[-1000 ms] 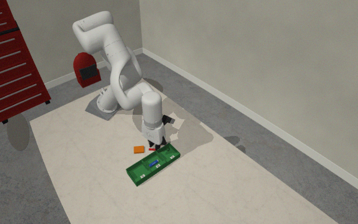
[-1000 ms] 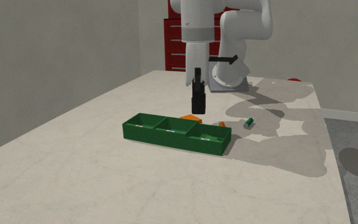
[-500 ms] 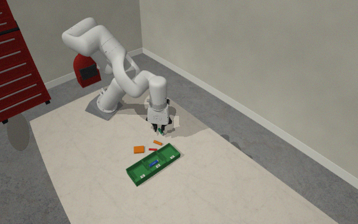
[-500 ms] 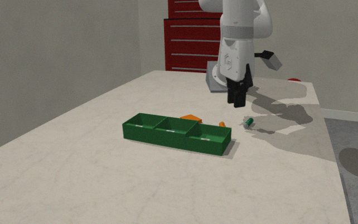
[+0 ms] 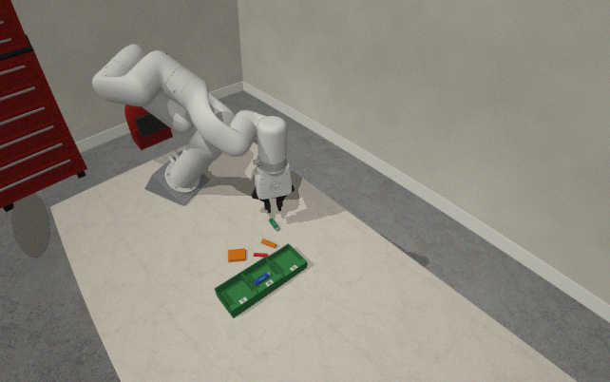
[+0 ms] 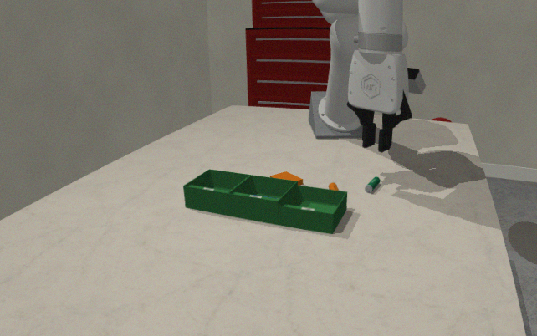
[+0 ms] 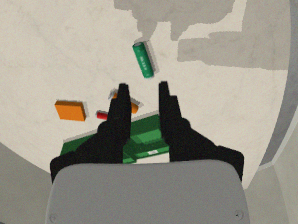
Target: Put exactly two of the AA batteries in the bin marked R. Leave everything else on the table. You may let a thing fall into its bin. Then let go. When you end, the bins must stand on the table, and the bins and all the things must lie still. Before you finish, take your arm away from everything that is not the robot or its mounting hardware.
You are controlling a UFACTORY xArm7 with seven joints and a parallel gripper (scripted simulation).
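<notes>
Now: hand 90 mm above the green AA battery. The rest, counted from my hand: red battery: 60 mm ahead, 110 mm to the right, 90 mm below; then orange block: 10 mm ahead, 160 mm to the right, 90 mm below; then orange battery: 50 mm ahead, 70 mm to the right, 90 mm below.
</notes>
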